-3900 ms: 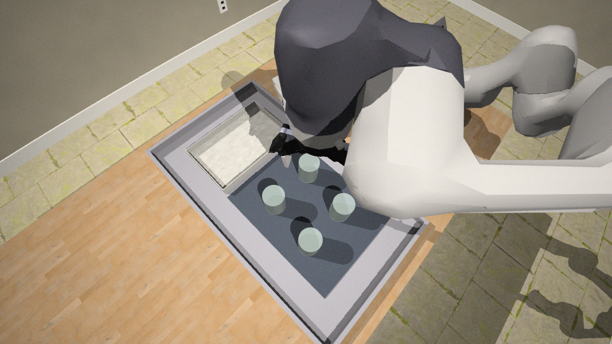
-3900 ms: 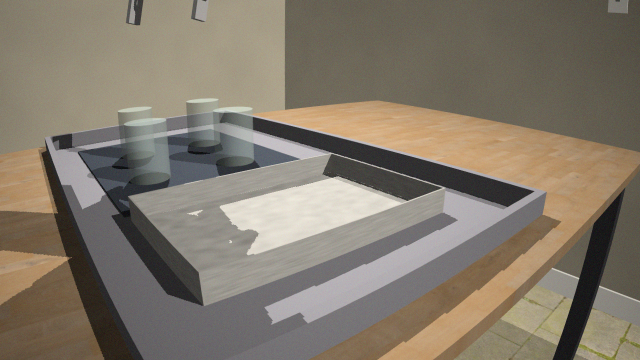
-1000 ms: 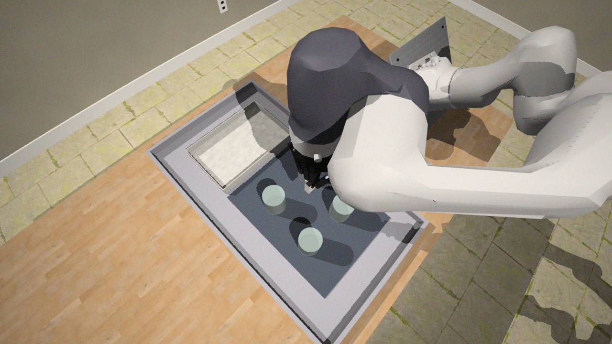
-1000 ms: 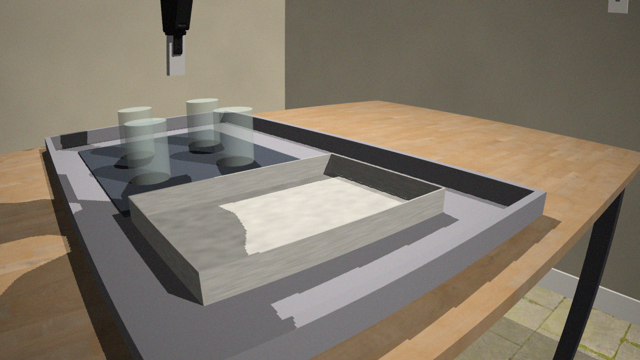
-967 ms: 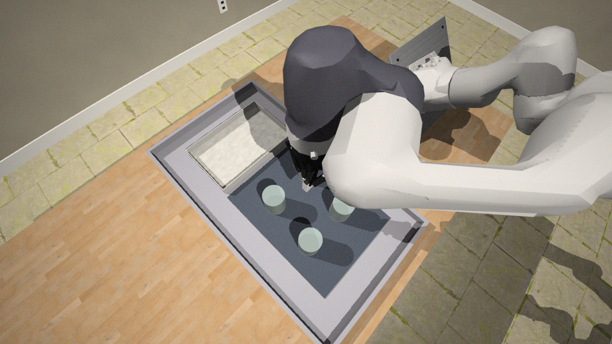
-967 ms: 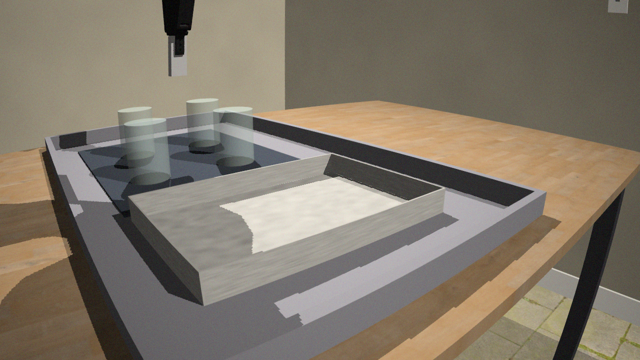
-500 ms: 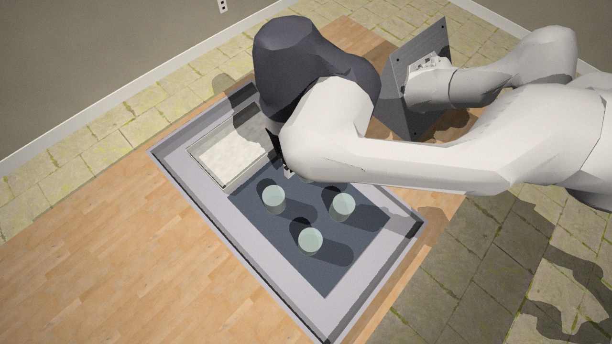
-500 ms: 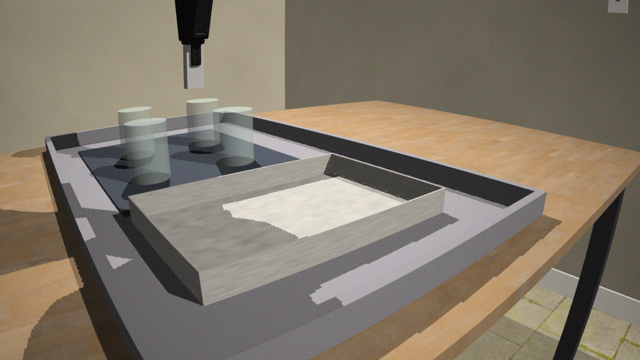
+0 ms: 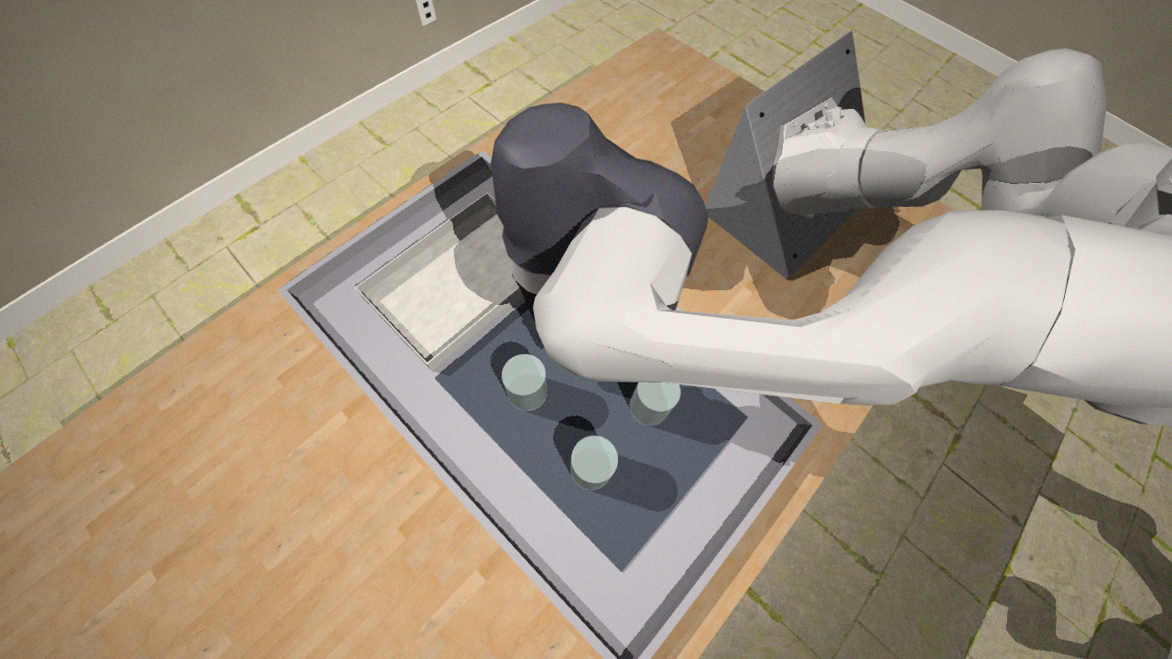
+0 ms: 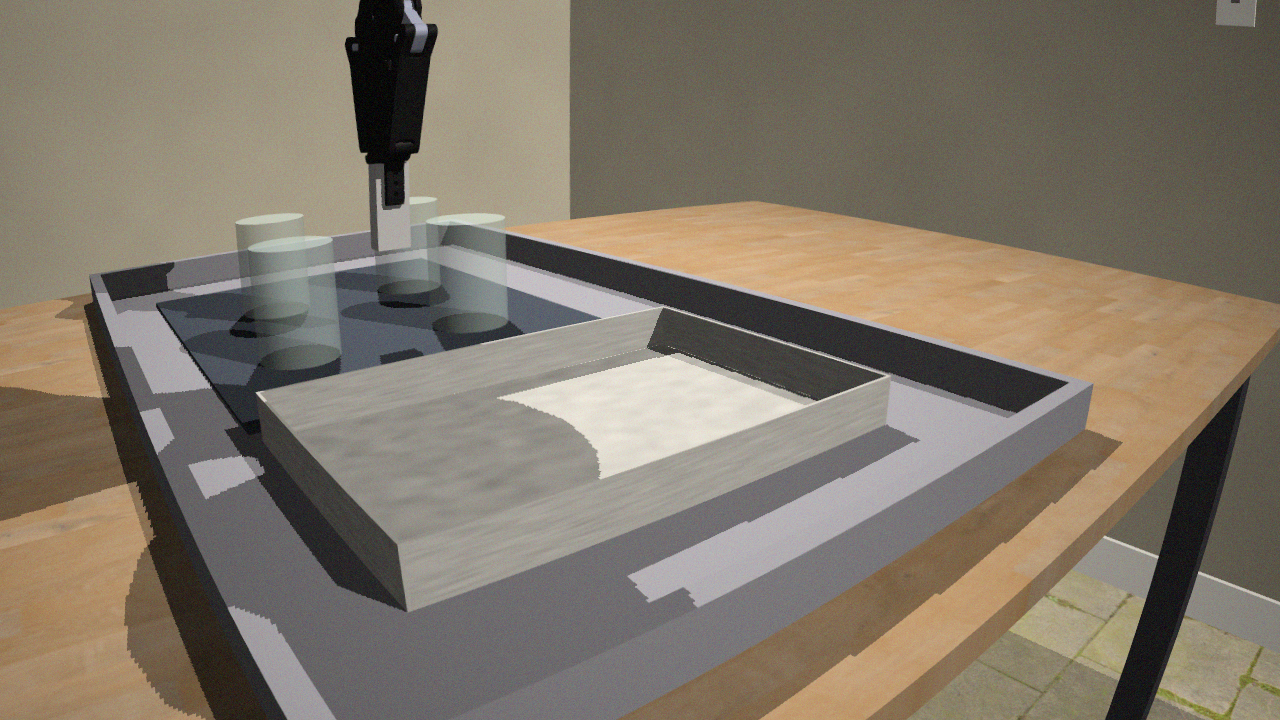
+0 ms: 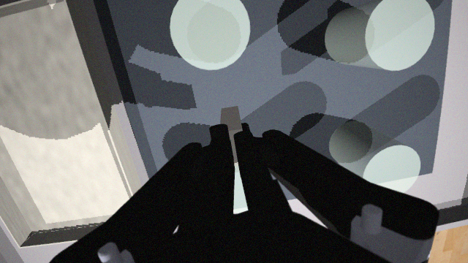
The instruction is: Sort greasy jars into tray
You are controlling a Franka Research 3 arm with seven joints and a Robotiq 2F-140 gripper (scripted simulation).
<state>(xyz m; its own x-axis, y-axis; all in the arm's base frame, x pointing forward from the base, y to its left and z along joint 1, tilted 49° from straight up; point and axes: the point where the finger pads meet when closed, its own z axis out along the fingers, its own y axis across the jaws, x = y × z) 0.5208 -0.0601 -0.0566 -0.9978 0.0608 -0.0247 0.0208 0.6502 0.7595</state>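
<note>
Now: hand 10 mm short of the steel table top, 30 mm to the left of it and 110 mm above it. The rest, counted from my hand: dark drying mat 80 mm to the left, 100 mm below; then tray 240 mm to the right, 100 mm below.
</note>
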